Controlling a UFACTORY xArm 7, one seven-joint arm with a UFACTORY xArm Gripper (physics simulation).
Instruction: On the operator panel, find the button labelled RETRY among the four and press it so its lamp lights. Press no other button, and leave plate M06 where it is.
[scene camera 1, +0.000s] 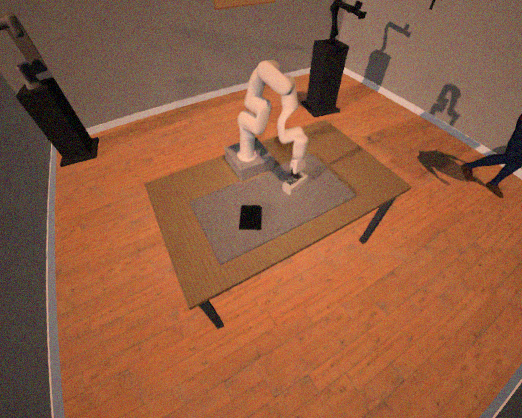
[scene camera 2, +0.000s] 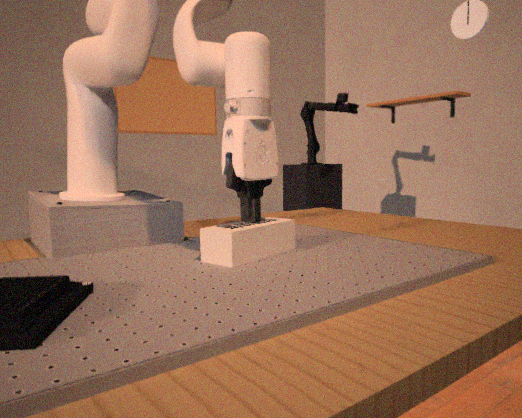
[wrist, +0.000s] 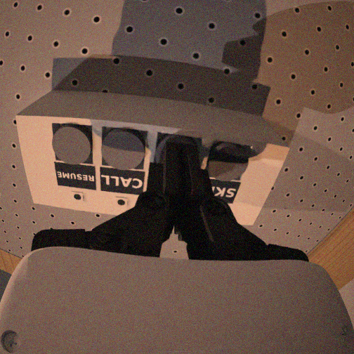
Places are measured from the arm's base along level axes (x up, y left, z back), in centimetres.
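Where they show: gripper, fingertip midpoint: (scene camera 1: 295, 177) (scene camera 2: 250, 221); arm's base, origin of the base link: (scene camera 1: 247, 155) (scene camera 2: 92, 198).
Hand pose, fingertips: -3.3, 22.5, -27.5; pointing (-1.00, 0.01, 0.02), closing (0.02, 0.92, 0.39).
Note:
Things, the pixels of their centre, and the offset from my fingertips, as dx, dy, dz. Level surfaces: height alone.
- white operator panel, body centre: (scene camera 2: 250, 238) (scene camera 1: 295, 182) -2.6, -0.9, -1.7
- black rectangular object, body centre: (scene camera 2: 8, 299) (scene camera 1: 250, 215) -3.5, -35.4, -15.3
- perforated board, its level: dx -5.4
- wooden table, its level: dx -6.7
The white operator panel (scene camera 1: 288, 188) (scene camera 2: 265, 242) (wrist: 40, 185) lies on the grey perforated board. In the wrist view, its RESUME button (wrist: 72, 144) and CALL button (wrist: 124, 149) show fully, with small dark lamps below their labels. A button (wrist: 227, 165) whose label reads "SK" is partly covered. My gripper (scene camera 2: 251, 220) (wrist: 175, 165) is shut and empty, pointing down with its fingertips at the third button, between CALL and "SK". The fingers hide that button's label and lamp; the word RETRY does not show. Contact cannot be told. No M06 marking is readable.
A black rectangular object (scene camera 1: 250, 217) (scene camera 2: 30, 312) lies on the perforated board (scene camera 1: 305, 207) (scene camera 2: 165, 300), apart from the panel. The arm's grey base block (scene camera 1: 245, 167) (scene camera 2: 100, 225) stands behind. The wooden table (scene camera 1: 175, 240) surrounds the board.

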